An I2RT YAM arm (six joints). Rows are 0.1 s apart.
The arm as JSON. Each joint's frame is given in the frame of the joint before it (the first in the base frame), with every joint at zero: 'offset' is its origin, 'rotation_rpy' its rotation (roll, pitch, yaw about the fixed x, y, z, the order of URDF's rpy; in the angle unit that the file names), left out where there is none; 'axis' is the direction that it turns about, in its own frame. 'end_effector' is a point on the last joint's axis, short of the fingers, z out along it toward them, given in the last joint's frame.
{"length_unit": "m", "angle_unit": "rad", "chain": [
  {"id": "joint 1", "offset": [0.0, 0.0, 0.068], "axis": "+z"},
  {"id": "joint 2", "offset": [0.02, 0.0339, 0.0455], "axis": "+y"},
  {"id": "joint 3", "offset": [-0.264, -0.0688, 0.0], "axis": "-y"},
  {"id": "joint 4", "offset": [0.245, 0.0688, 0.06], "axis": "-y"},
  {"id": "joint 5", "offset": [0.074, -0.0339, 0.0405], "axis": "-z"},
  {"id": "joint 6", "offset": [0.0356, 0.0, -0.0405], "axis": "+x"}
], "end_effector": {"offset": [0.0, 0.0, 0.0], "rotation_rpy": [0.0, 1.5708, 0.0]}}
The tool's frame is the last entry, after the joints.
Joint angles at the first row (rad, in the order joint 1, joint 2, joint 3, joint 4, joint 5, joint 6):
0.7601 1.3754 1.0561 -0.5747 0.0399 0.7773
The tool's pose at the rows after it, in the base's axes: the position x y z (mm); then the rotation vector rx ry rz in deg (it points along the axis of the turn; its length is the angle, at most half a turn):
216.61 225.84 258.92 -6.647 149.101 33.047
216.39 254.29 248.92 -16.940 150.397 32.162
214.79 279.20 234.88 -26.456 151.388 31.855
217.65 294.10 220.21 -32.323 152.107 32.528
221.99 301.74 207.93 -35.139 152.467 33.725
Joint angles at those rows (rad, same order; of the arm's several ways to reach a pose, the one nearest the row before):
0.8085 1.4834 1.1251 -0.5720 0.0200 0.7128
0.8661 1.5791 1.1858 -0.5716 0.0036 0.6407
0.9127 1.6680 1.2316 -0.5633 -0.0235 0.5736
0.9279 1.7374 1.2564 -0.5411 -0.0593 0.5258
0.9279 1.7840 1.2636 -0.5098 -0.0902 0.4999

